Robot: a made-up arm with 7 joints.
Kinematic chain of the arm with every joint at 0, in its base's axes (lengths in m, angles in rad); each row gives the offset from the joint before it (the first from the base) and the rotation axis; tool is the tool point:
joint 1: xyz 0 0.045 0 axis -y
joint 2: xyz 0 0.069 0 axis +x
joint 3: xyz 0 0 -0.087 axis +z
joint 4: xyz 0 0 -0.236 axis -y
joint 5: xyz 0 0 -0.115 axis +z
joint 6: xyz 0 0 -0.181 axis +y
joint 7: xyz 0 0 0 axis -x
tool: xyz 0 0 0
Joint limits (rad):
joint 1: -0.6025..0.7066
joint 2: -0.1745..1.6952
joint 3: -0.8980..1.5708
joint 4: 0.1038..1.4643
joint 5: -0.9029..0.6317
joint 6: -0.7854..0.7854
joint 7: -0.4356..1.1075
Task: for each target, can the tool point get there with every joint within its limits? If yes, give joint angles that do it. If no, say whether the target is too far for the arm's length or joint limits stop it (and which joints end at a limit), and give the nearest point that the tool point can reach.
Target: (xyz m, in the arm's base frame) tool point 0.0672 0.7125 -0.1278
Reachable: yes | joints 0.0455 1.3483 0.0747 0.2091 -0.4632 -0.4451 0.0942
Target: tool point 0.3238 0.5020 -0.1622
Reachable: yes | joints 0.3124 0.9043 0.1551 1.0823 0.3666 0.5122 0.9212
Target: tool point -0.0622 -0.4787 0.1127
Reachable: no: joint limits stop it (at a limit: joint 1, joint 2, joint 3, joint 4) | nearest point 0.3402 -0.1742 -0.1160 | short by 0.554 m
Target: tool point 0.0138 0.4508 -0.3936
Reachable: yes | joints -0.1628 0.1852 1.2814 1.1586 -0.5642 0.0177 -0.1372
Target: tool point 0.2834 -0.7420 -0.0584
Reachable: no: too far | nearest point 0.3402 -0.1742 -0.1160 | short by 0.574 m
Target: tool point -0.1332 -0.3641 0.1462
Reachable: no: joint limits stop it (at a limit: joint 1, joint 2, joint 3, joint 4) | nearest point -0.0241 -0.1742 -0.3586 | short by 0.550 m
